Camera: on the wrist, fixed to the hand. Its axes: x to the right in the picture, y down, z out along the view.
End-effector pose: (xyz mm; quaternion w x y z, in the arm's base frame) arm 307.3 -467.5 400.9 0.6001 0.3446 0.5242 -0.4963
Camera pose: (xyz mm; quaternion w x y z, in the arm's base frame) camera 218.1 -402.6 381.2 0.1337 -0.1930 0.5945 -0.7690
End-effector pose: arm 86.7 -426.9 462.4 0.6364 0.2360 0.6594 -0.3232
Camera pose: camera -23.5 -406.6 461.3 0.2849 -0.3537 0.6020 -0.6568
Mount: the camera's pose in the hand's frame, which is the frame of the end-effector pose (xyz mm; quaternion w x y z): 7.7 -65.7 -90.4 0.7071 -0.0538 -0.0741 -0.7012
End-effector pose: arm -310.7 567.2 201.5 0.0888 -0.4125 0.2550 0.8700
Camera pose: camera -230.9 576.2 123.4 0.6695 -0.4108 -0.1623 0.5972
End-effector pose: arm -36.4 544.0 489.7 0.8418 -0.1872 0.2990 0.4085
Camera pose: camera -11.8 458.7 421.4 0.8938 -0.3570 -0.0042 -0.2715
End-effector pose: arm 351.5 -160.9 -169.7 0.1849 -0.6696 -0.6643 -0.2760
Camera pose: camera 274.9 -207.1 -102.3 0.1480 0.0381 0.9381 0.3109
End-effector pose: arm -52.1 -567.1 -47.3 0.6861 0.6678 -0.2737 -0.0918
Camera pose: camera 15.1 -498.6 -105.1 0.4364 0.6204 0.2288 -0.6102
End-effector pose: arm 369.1 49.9 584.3 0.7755 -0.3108 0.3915 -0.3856
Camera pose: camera 272.3 -6.3 587.8 0.2903 -0.5646 0.0222 -0.7723
